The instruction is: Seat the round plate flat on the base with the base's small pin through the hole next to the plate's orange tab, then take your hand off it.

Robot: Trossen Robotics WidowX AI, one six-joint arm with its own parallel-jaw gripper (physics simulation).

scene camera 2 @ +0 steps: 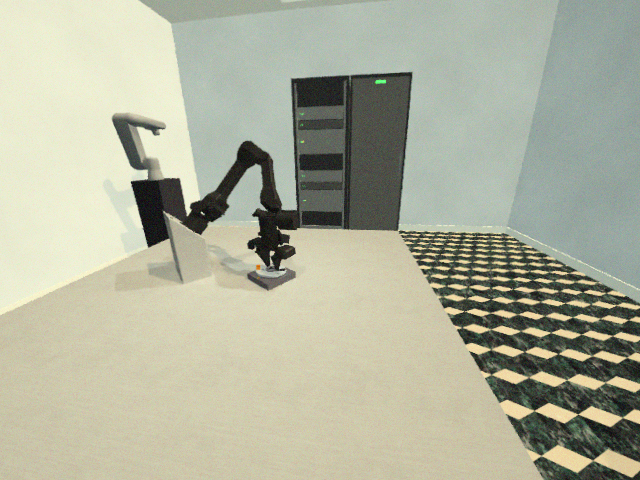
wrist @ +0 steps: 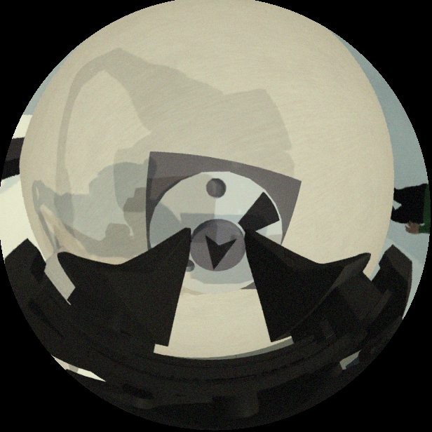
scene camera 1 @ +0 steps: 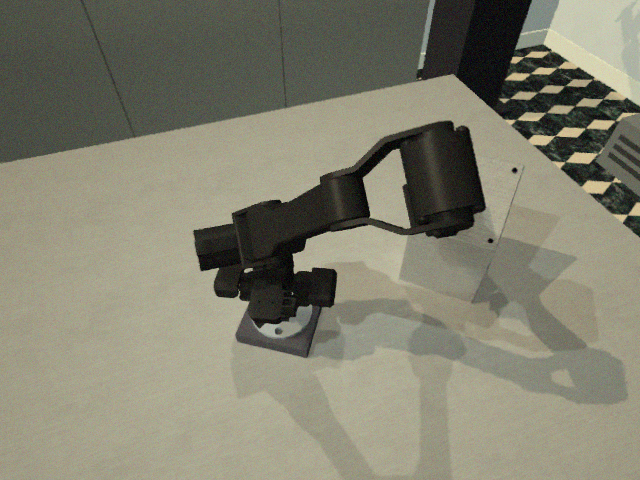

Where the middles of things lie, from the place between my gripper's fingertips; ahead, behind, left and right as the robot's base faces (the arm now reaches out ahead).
Scene:
I see my gripper 1 cm to the left of the round white plate [scene camera 1: 296, 324]. From my hand the other things lie so: dark square base [scene camera 1: 299, 345] (2 cm below, 1 cm to the right); central hub [wrist: 216, 245] (1 cm to the right).

